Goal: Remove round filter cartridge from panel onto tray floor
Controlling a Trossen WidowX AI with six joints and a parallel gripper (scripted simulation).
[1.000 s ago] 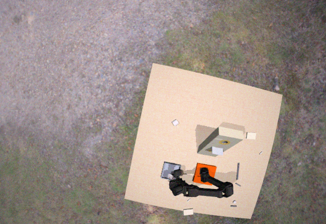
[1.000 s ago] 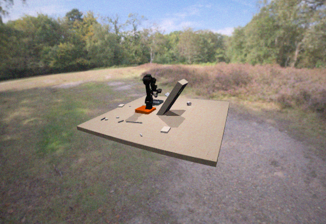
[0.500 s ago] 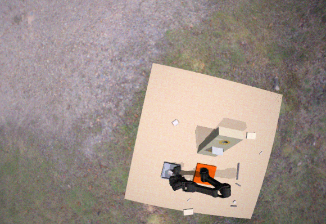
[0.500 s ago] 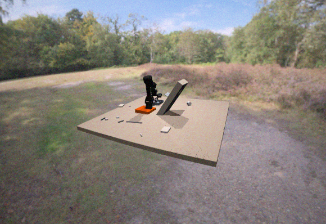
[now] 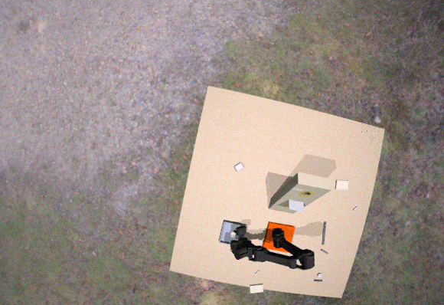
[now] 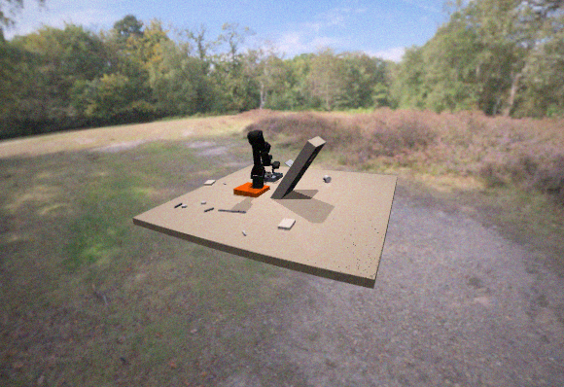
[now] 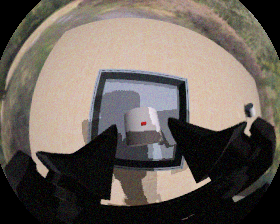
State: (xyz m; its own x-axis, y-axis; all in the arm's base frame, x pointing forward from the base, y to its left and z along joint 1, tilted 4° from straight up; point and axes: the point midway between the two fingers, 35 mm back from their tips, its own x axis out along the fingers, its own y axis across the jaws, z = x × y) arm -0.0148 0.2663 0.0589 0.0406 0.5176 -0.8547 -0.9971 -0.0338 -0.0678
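My gripper tip is now 1 cm to the right of the grey-blue square tray and 4 cm above it. The rest, counted from my gripper tip: round filter cartridge 1 cm to the right, 1 cm below.
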